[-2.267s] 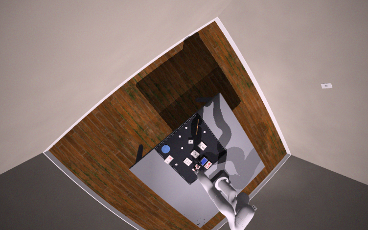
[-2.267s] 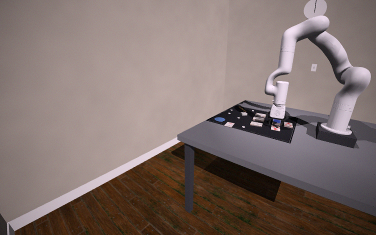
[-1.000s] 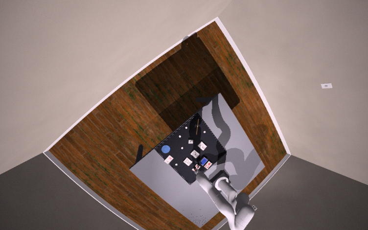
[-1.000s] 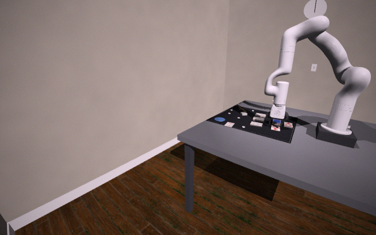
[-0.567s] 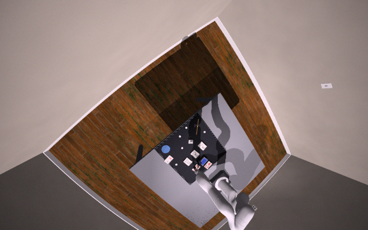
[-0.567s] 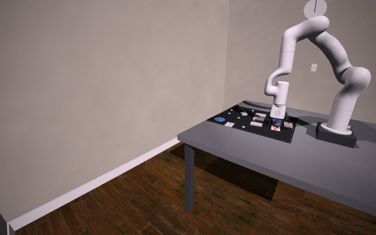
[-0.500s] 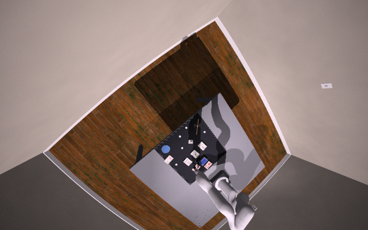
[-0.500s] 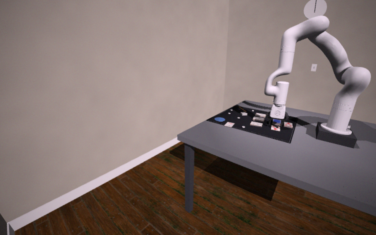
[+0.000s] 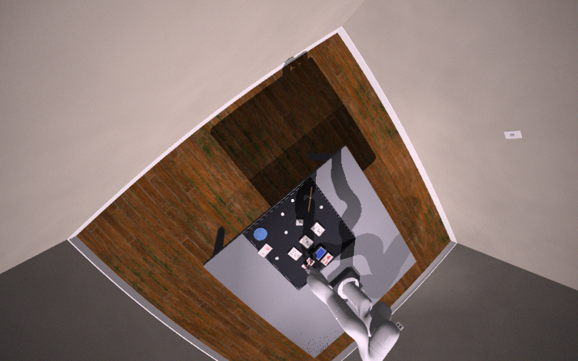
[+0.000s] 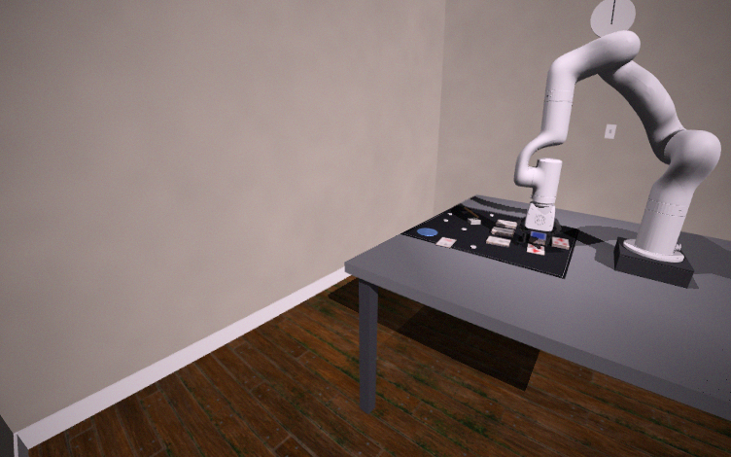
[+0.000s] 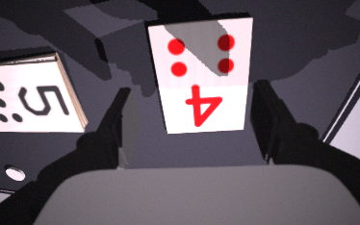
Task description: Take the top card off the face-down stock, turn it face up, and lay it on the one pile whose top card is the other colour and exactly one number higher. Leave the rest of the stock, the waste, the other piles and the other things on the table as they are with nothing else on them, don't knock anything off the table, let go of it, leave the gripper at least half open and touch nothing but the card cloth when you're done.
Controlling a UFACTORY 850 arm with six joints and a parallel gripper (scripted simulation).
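The red 4 card lies 3 cm below my hand and 1 cm behind it. Also, from my hand: red 4: 12 cm to the right, 9 cm behind, 3 cm below; black 5: 14 cm ahead, 3 cm below, 1 cm to the left; black 2: 14 cm ahead, 11 cm to the right, 2 cm below.
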